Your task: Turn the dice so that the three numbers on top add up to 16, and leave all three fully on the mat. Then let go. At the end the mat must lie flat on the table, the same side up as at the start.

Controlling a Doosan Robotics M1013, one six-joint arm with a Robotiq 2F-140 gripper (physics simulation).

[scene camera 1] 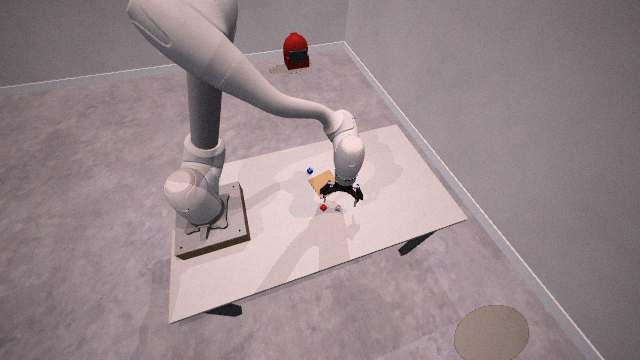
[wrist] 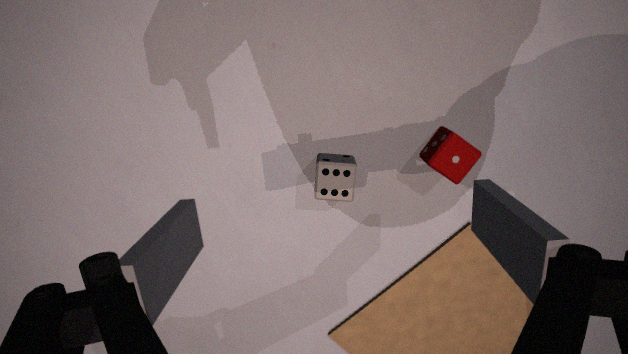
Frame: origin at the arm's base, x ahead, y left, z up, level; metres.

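Seen in the pictures: gripper, fingertip midpoint: [scene camera 1: 339,202] [wrist: 334,214]; arm's base, origin of the base link: [scene camera 1: 208,213].
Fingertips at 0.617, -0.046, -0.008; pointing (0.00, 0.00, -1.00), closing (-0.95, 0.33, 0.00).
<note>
Offsets run from my fingertips to a thing's middle, as dx, dy, dz. Level surfaces: height alone.
A white die @[-0.003, -0.002, -0.057] [scene camera 1: 338,208] [wrist: 335,180] lies on the table beside the mat, with six black pips on top. A red die @[-0.076, +0.014, -0.057] [scene camera 1: 323,207] [wrist: 455,157] lies on the table to its right in the wrist view, with one white pip on top. A blue die @[-0.107, +0.256, -0.057] [scene camera 1: 310,171] lies on the table off the mat's far side; its top is too small to read. The tan mat @[-0.036, +0.161, -0.068] [scene camera 1: 321,182] [wrist: 440,295] lies flat, partly hidden by the gripper. My gripper [scene camera 1: 340,203] [wrist: 334,214] is open and empty, above the table near the white die, its fingers wide to either side of it.
The white table @[dz -0.070] [scene camera 1: 415,190] carries the arm's base plate [scene camera 1: 235,220] at the left in the scene view. Shadows of the arm fall across the table. A red helmet-like object [scene camera 1: 295,50] stands on the floor by the back wall, away from the table.
</note>
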